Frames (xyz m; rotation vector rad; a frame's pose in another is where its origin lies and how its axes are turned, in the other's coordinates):
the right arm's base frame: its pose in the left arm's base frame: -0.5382 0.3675 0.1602 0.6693 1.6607 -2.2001
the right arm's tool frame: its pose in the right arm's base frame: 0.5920 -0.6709 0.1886 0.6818 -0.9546 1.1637
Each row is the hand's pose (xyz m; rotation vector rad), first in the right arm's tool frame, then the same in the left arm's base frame.
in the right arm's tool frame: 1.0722 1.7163 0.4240 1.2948 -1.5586 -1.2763
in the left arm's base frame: 0.0822 -0.8825 1.0705 0.0444 1.9151 1.9170
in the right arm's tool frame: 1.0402 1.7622 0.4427 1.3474 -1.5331 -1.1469
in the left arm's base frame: 0.1215 -0.8591 1.1077 -0.0207 2.0346 1.9240
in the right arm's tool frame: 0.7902 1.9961 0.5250 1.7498 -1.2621 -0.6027
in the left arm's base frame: 0.3277 -0.6525 1.3046 -0.6077 2.5275 1.7008
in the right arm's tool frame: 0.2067 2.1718 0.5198 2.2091 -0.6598 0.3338
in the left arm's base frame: 0.5121 -0.0978 1.4769 1.3114 -2.3288 -0.6087
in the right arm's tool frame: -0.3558 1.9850 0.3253 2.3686 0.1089 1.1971
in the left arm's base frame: 0.4039 0.5067 1.3670 1.6918 -1.7765 0.4010
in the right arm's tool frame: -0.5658 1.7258 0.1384 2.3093 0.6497 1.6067
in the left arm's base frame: 0.2153 0.7721 1.1666 1.8270 -1.3465 0.8882
